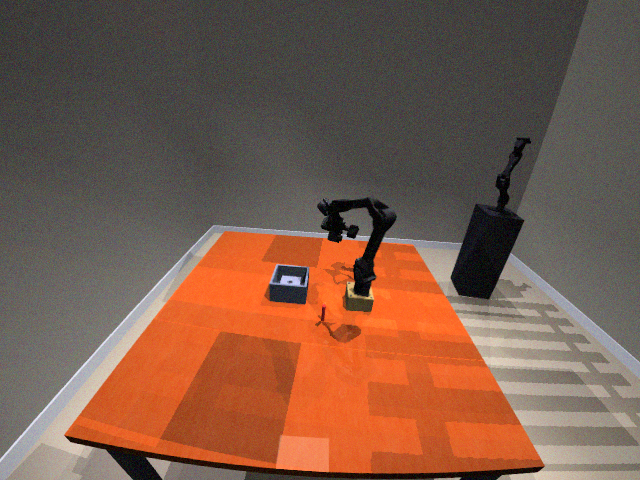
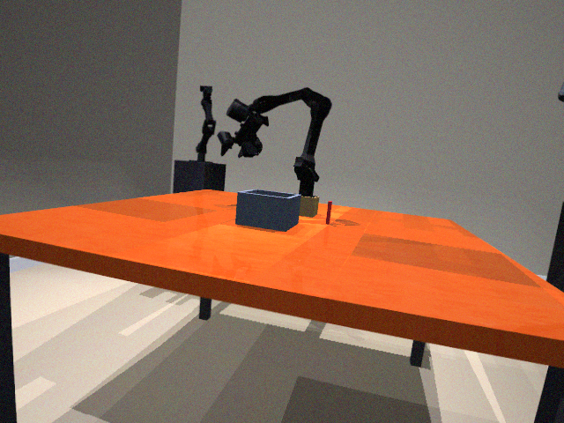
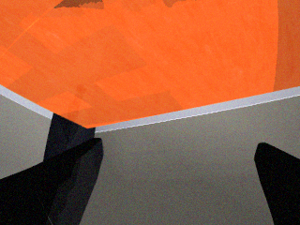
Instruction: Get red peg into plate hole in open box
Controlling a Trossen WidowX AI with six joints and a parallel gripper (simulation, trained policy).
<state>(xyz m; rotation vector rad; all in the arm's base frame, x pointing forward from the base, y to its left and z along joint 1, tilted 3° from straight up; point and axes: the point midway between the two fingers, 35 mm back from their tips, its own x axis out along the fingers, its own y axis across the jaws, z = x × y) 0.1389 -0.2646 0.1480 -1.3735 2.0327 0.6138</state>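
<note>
Now: the red peg 20 mm ahead of my gripper tip, 430 mm to the left of it and 160 mm below it. Round my gripper tip: pale plate 200 mm ahead, 280 mm to the left, 150 mm below; blue-grey box 200 mm ahead, 280 mm to the left, 170 mm below.
</note>
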